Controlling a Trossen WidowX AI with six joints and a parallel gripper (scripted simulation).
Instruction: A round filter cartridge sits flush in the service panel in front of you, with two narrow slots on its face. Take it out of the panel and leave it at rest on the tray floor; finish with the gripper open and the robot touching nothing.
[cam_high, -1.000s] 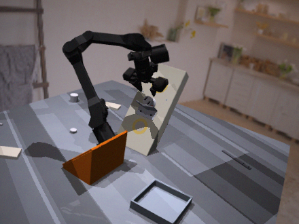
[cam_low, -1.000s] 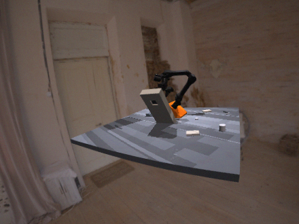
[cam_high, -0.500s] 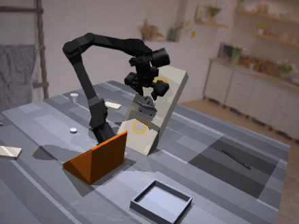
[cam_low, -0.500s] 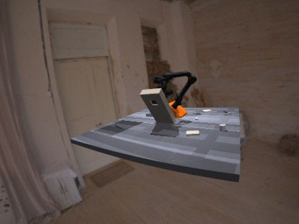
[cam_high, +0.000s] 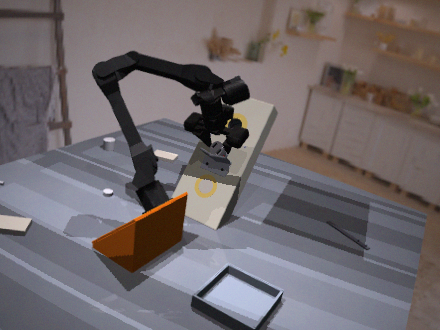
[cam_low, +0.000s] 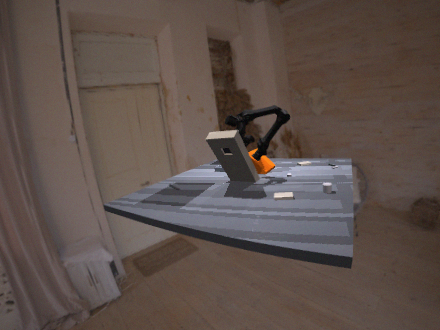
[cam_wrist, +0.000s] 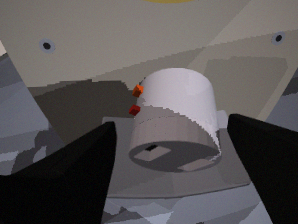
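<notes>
Right now my gripper tip is 4 cm short of the beige service panel and 2 cm above it. Round my gripper tip: white round filter cartridge right at my gripper tip; then shallow grey tray 33 cm behind, 28 cm to the right, 18 cm below.
</notes>
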